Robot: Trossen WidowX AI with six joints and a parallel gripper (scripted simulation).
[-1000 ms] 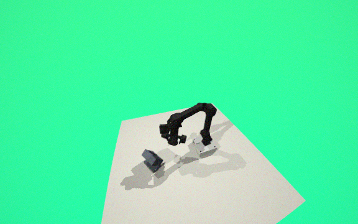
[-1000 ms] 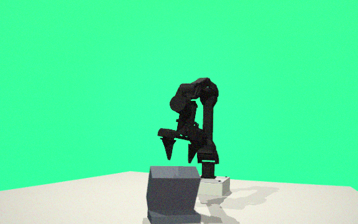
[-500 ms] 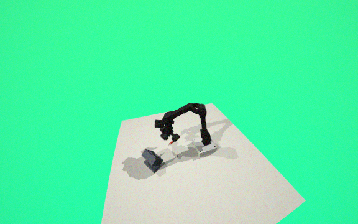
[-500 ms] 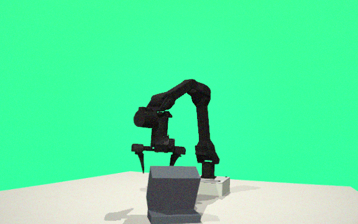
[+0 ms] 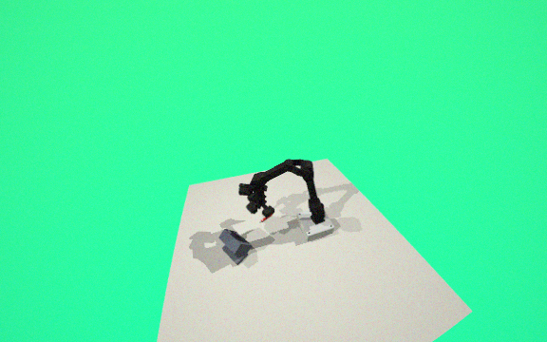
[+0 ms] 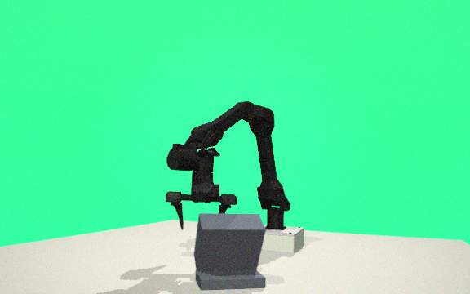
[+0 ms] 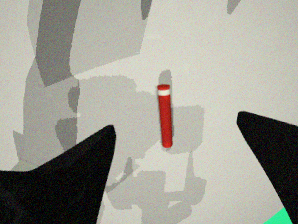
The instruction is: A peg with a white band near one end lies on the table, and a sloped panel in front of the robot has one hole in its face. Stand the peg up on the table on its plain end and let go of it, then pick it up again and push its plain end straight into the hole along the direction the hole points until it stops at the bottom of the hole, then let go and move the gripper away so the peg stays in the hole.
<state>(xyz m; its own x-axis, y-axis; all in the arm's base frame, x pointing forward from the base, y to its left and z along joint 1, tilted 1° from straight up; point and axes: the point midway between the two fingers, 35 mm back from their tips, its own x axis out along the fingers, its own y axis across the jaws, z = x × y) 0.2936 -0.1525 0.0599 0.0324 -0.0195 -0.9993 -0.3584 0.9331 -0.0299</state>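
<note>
My gripper tip is 7 cm above the red peg and 1 cm past it. Round my gripper tip: grey sloped panel (18 cm ahead, 14 cm to the left, 1 cm above).
</note>
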